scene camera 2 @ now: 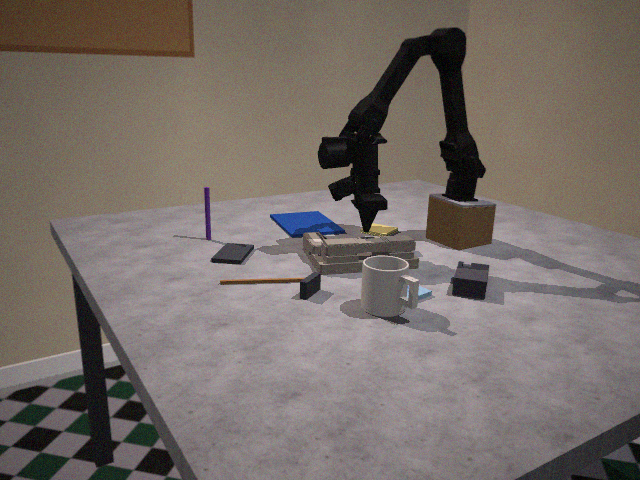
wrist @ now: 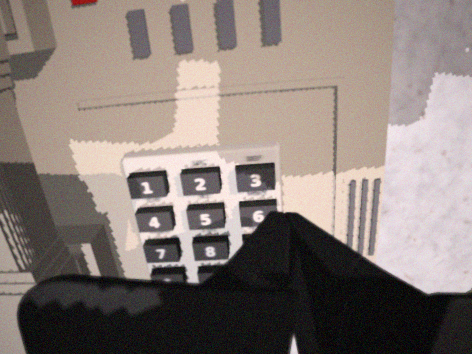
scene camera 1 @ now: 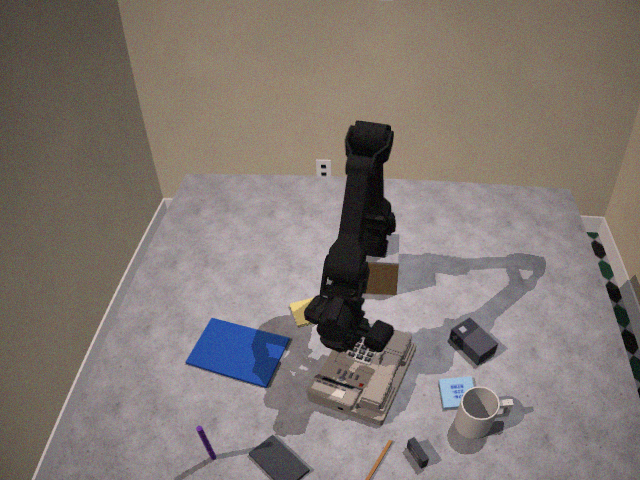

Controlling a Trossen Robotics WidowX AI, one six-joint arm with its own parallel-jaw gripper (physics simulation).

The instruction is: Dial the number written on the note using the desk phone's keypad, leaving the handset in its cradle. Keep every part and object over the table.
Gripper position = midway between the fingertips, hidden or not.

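A dark box is out of frame in the wrist view, and a blue folder is out of frame in the wrist view too. Both the box and the folder appear in scene camera 1 and scene camera 2. For the dark box, (scene camera 2: pixel 470 280) and (scene camera 1: pixel 489 349) are the same spot. For the blue folder, (scene camera 1: pixel 239 352) and (scene camera 2: pixel 305 222) are the same spot. My gripper appears in scene camera 1 (pixel 349 345), scene camera 2 (pixel 366 231) and the wrist view (pixel 281 225).
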